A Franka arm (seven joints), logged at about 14 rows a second.
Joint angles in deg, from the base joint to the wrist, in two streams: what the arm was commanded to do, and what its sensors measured. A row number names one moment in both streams.
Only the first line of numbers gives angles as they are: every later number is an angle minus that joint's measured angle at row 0.
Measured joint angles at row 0:
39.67 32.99 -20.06 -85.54 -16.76 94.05 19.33
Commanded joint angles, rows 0 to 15:
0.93 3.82 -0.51 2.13 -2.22 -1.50 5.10
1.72 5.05 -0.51 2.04 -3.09 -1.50 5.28
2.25 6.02 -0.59 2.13 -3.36 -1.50 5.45
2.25 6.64 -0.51 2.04 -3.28 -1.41 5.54
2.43 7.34 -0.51 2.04 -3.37 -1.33 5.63
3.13 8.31 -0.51 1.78 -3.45 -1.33 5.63
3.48 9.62 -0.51 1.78 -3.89 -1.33 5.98
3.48 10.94 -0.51 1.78 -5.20 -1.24 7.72
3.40 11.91 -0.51 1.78 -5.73 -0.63 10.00
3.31 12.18 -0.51 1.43 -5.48 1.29 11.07
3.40 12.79 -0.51 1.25 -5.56 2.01 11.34
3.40 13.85 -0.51 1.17 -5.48 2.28 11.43
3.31 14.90 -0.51 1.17 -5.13 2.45 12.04
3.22 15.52 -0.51 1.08 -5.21 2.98 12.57
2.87 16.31 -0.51 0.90 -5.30 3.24 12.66
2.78 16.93 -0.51 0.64 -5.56 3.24 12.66
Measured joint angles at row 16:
3.01 15.34 -0.21 0.14 -4.34 2.86 11.17
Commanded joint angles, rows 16 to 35:
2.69 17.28 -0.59 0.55 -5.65 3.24 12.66
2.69 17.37 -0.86 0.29 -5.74 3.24 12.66
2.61 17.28 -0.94 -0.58 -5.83 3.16 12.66
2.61 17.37 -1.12 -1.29 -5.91 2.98 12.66
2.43 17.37 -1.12 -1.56 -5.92 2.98 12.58
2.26 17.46 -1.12 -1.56 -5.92 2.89 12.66
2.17 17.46 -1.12 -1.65 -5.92 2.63 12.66
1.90 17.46 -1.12 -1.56 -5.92 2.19 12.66
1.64 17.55 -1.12 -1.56 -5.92 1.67 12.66
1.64 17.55 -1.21 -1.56 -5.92 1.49 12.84
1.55 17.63 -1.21 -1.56 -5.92 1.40 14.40
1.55 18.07 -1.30 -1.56 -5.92 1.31 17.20
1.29 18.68 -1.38 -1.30 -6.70 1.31 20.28
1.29 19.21 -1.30 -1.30 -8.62 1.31 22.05
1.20 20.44 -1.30 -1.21 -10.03 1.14 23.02
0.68 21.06 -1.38 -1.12 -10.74 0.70 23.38
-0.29 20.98 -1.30 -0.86 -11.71 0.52 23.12
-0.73 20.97 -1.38 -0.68 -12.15 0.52 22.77
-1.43 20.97 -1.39 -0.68 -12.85 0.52 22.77
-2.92 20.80 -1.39 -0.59 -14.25 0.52 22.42
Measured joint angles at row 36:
-0.76 21.09 -1.31 -1.56 -11.37 1.50 21.79
